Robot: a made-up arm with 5 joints.
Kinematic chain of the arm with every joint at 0, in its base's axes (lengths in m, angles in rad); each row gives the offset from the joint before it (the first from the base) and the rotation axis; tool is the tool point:
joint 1: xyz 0 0 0.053 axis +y
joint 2: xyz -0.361 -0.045 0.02 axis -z
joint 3: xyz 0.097 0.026 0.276 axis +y
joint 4: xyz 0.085 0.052 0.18 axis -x
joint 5: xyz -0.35 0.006 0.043 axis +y
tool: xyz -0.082 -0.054 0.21
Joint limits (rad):
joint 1: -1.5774..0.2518
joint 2: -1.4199..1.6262
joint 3: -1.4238..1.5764
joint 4: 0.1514..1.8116
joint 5: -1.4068..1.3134
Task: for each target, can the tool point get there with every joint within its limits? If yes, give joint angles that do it. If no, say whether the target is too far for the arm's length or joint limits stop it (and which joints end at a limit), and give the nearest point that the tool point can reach.
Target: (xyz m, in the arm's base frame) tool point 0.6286 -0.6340 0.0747
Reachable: no: joint limits stop it (at a limit: joint 1, joint 3) | nearest point 0.2110 -0.3262 0.4745 | short by 0.655 m
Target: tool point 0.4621 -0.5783 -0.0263
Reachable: no: joint limits stop it (at a limit: joint 1, joint 2, joint 3, joint 4) | nearest point 0.1393 -0.2998 -0.3933 | short by 0.563 m
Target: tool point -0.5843 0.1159 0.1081
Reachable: yes | joints -1.4019 0.6118 0.8006 1.4714 0.8632
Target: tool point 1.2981 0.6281 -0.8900
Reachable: no: too far | nearest point 0.1408 0.1751 -0.5002 | short by 1.302 m
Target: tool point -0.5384 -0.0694 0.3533
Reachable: yes | joints -1.1509 1.0191 1.1994 1.4976 0.4614
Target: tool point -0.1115 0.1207 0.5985
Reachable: yes | joints -0.0946 0.5044 0.7879 1.4996 1.0634
